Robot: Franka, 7 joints.
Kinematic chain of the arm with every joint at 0, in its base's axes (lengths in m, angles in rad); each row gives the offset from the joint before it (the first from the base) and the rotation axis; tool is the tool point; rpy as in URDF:
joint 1: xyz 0 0 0.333 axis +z
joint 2: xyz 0 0 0 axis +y
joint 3: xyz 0 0 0.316 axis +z
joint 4: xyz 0.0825 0 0 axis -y
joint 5: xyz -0.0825 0 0.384 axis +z
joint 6: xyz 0 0 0 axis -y
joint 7: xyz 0.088 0 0 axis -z
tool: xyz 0 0 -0.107 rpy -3.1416 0 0
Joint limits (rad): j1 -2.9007..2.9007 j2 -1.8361..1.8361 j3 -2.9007..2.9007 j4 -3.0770..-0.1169 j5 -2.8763..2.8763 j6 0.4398..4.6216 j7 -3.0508..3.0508
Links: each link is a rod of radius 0.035 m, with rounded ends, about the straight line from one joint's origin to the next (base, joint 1, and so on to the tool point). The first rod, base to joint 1, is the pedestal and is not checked.
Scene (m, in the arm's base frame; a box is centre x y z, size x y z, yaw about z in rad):
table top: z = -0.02
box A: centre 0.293 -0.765 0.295 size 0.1 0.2 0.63 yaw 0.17
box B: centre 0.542 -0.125 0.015 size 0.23 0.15 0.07 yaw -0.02
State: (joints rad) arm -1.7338 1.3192 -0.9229 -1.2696 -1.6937 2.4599 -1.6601
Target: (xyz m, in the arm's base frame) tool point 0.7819 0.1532 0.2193
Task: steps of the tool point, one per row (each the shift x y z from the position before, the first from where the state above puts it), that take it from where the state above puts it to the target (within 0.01 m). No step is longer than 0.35 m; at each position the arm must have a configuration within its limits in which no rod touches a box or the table.
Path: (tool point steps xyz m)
1: 0.1939 -0.2022 0.1487
2: 0.2379 -0.0764 0.2149
3: 0.2103 0.0772 0.2425
4: 0.1099 0.2065 0.2183
5: 0.1875 -0.1193 -0.2494
6: 0.1568 0.0129 -0.3015
7: 0.0701 0.1223 -0.3054
8: 0.1133 0.1954 0.0241
9: 0.0559 0.2301 0.0358
10: -0.0159 0.2428 0.0478

